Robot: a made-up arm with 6 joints.
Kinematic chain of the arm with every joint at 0, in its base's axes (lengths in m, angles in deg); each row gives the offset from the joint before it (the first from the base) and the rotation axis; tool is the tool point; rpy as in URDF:
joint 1: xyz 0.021 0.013 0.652 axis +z
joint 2: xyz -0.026 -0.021 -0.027 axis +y
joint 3: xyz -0.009 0 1.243 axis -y
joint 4: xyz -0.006 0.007 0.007 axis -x
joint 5: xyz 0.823 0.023 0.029 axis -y
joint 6: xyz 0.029 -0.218 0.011 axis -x
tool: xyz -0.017 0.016 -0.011 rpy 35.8 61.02 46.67
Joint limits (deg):
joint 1: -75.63..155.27
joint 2: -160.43..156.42
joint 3: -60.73..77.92
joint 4: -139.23..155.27
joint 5: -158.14..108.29
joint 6: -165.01..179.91
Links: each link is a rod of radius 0.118 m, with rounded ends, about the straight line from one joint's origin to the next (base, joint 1, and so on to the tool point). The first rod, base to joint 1, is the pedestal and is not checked.
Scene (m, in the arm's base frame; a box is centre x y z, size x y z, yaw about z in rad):
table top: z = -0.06
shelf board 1: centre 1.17 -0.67 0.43 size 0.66 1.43 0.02 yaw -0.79
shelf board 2: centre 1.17 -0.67 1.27 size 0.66 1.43 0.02 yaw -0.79
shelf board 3: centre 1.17 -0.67 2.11 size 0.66 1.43 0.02 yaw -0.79
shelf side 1: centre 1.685 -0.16 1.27 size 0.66 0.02 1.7 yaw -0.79
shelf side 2: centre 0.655 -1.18 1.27 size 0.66 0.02 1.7 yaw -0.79
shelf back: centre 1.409 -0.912 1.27 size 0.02 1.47 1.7 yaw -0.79
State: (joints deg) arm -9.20 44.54 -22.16 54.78 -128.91 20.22
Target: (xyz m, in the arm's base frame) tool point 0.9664 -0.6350 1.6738
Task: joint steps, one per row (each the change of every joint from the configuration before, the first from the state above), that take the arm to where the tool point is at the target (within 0.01 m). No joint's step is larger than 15 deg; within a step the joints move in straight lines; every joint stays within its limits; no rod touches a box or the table.
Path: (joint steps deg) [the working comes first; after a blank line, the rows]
Joints at the target: -29.20 17.09 -4.68 53.75 -128.94 20.70
Straight joint move there: touches shelf board 2.

1: 8.73 -4.21 -13.59 0.37 -0.01 -0.31
2: 8.73 -4.21 -13.59 0.36 0.00 -0.31
3: -8.06 -14.32 5.87 -0.20 -0.06 0.19
4: -8.07 -14.32 5.88 -0.21 -0.06 0.19
5: -8.06 -14.32 5.88 -0.20 -0.06 0.18
6: -6.64 11.97 13.51 -0.58 0.08 0.27
7: -6.63 11.96 13.52 -0.57 0.08 0.27

